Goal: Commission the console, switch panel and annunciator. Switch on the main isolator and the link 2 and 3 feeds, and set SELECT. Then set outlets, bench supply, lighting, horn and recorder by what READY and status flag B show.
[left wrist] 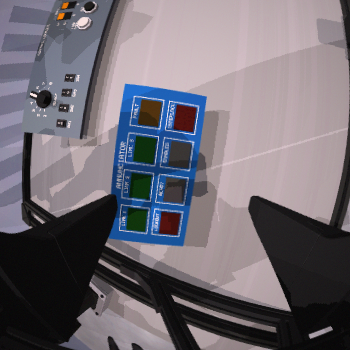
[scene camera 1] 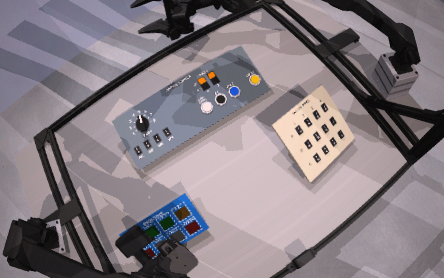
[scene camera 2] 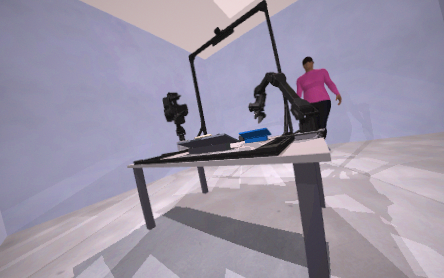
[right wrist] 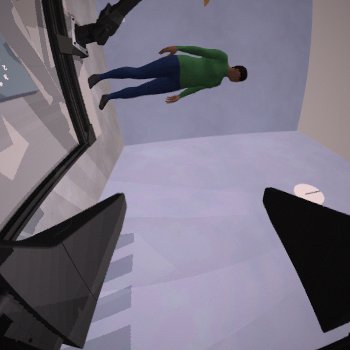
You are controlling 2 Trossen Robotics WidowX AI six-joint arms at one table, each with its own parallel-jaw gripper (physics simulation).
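Places are measured from the left arm's base along level axes (x ahead, y left, z up), in metres.
Where they show: left gripper, fingertip midpoint: (left wrist: 183, 202) (scene camera 2: 256, 121); right gripper, fingertip midpoint: (scene camera 1: 134, 20) (scene camera 2: 182, 103) (right wrist: 195, 197); left arm's base, origin of the base link: (left wrist: 86, 293) (scene camera 1: 49, 238) (scene camera 2: 309, 131) (right wrist: 79, 36); right arm's base, origin of the base link: (scene camera 1: 400, 64) (scene camera 2: 182, 140).
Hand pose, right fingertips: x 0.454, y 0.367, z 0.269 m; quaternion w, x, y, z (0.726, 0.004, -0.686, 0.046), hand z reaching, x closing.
Note:
Things, the pixels of their top centre, and the offset from my right fingertips. "*": a spot on its surface instead.
- grey control console, surface spot: (scene camera 1: 175, 107) (left wrist: 57, 53) * dx +0.027, dy -0.139, dz -0.226 m
- black SELECT knob, middle of its top: (left wrist: 31, 95) (scene camera 1: 140, 120) dx -0.068, dy -0.158, dz -0.196 m
- blue annunciator, middle of its top: (left wrist: 133, 168) (scene camera 1: 157, 226) (scene camera 2: 253, 130) dx -0.098, dy -0.426, dz -0.214 m
The grey control console (scene camera 1: 175, 107) (scene camera 2: 207, 143) (left wrist: 60, 50) has a black SELECT knob (scene camera 1: 142, 124) (left wrist: 44, 99), whose pointer faces the top in scene camera 1; its number is unreadable. Both status flags show orange at their upper ends. The cream switch panel (scene camera 1: 317, 145) has small black rocker switches; their positions are unclear. The blue annunciator (scene camera 1: 176, 202) (scene camera 2: 255, 135) (left wrist: 162, 135) shows dark green, amber and red lamps; READY looks grey and unlit. My left gripper (scene camera 2: 260, 120) (left wrist: 183, 202) is open and empty, high above the annunciator, partly covering it in scene camera 1. My right gripper (scene camera 1: 137, 17) (right wrist: 195, 197) is open and empty, beyond the table edge.
A black frame (scene camera 1: 65, 175) runs around the table, with an overhead gantry (scene camera 2: 196, 95). The console lies at the upper left, the switch panel at the right and the annunciator at the lower left in scene camera 1. People (scene camera 2: 315, 87) (right wrist: 202, 67) stand away from the table.

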